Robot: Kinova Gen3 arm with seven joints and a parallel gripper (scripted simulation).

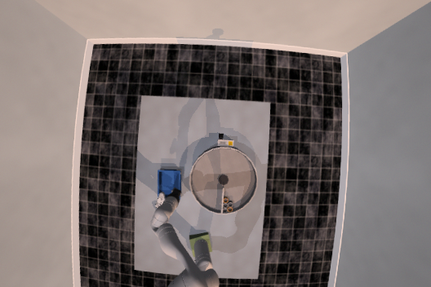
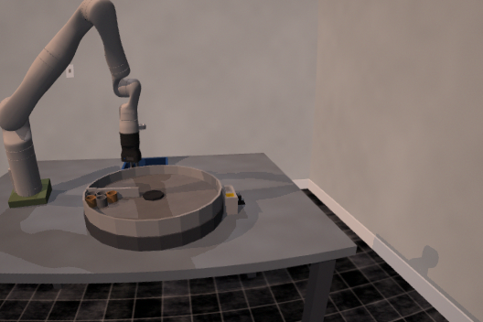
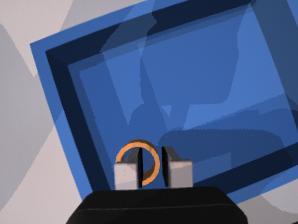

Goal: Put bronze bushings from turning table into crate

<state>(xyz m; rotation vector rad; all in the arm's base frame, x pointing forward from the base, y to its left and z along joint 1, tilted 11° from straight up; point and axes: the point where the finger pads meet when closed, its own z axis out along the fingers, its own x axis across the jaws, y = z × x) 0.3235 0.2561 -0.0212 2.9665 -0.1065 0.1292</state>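
Right now the blue crate is 40 mm to the left of my hand, 30 mm ahead of it and 10 mm below it. The rest, counted from my hand: round turning table: 290 mm to the right, 160 mm ahead, 20 mm above.
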